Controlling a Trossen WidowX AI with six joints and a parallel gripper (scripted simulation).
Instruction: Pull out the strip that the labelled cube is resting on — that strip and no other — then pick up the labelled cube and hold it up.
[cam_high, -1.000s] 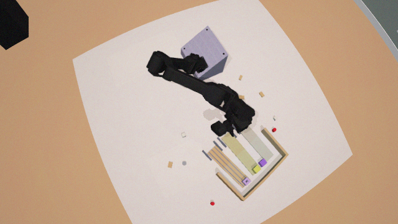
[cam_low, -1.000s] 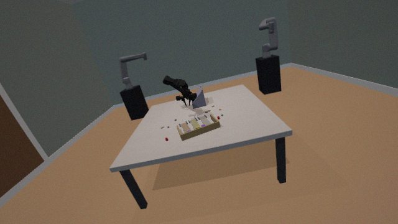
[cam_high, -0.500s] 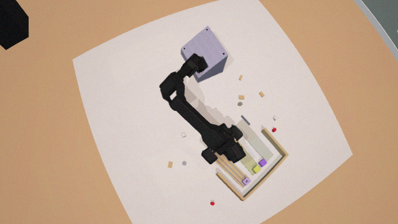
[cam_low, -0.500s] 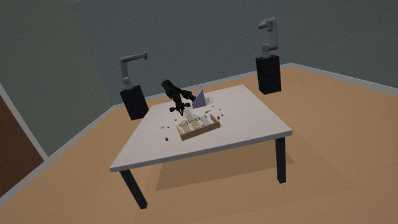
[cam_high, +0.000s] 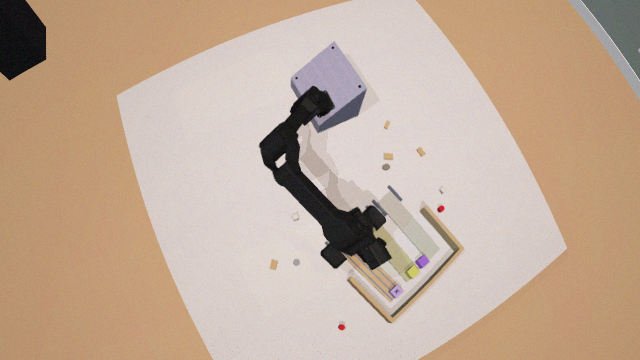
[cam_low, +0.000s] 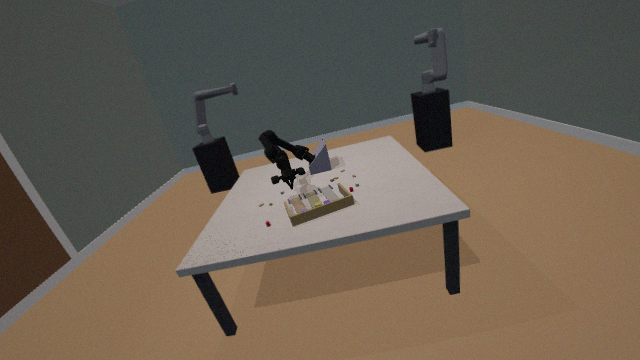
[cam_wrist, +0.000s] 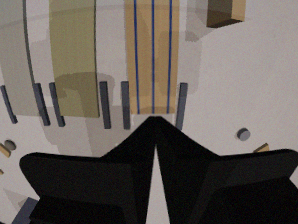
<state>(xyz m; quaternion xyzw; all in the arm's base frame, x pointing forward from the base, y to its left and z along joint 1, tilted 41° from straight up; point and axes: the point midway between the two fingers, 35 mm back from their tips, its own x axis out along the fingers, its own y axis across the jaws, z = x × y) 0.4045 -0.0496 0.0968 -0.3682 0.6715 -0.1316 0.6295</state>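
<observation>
Right now my gripper tip is 1 cm past the grey bit, 15 cm to the left of it and 7 cm above it.
</observation>
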